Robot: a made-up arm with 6 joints. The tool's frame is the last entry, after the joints.
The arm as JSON. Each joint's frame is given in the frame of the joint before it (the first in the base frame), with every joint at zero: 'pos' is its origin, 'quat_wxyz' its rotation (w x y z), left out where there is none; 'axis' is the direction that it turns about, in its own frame. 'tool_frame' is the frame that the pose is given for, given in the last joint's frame.
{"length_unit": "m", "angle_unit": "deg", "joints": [
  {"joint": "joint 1", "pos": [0.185, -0.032, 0.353], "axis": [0.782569, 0.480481, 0.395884]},
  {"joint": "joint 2", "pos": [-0.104, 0.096, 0.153], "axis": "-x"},
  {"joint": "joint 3", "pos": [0.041, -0.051, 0.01], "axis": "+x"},
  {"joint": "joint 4", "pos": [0.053, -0.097, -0.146], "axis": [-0.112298, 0.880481, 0.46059]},
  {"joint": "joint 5", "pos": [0.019, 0.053, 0.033], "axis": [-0.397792, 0.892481, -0.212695]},
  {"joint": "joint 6", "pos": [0.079, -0.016, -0.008], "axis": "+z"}
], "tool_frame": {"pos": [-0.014, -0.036, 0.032], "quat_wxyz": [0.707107, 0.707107, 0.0, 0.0]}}
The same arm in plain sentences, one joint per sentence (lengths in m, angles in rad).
The arm has six revolute joints in a row. What follows holds with every joint at zero, and every direction is one of the base frame's.
The first joint lies 0.185 m along +x and 0.032 m along -y and 0.353 m along +z from the base frame's origin and turns about the direction (0.782569, 0.480481, 0.395884).
The second joint lies 0.104 m along -x and 0.096 m along +y and 0.153 m along +z from the first joint and turns about -x.
The third joint lies 0.041 m along +x and 0.051 m along -y and 0.01 m along +z from the second joint and turns about +x.
The fourth joint lies 0.053 m along +x and 0.097 m along -y and 0.146 m along -z from the third joint and turns about the direction (-0.112298, 0.880481, 0.46059).
The fifth joint lies 0.019 m along +x and 0.053 m along +y and 0.033 m along +z from the fourth joint and turns about the direction (-0.397792, 0.892481, -0.212695).
The sixth joint lies 0.079 m along +x and 0.016 m along -y and 0.008 m along -z from the fifth joint and turns about +z.
The tool frame, which is the frame that the pose is given for, lies 0.014 m along -x and 0.036 m along -y and 0.032 m along +z from the sixth joint; its axes are the base frame's turned by roll 1.5708, pitch 0 and yaw 0 rad (as in URDF: about the fixed x, then y, then z).

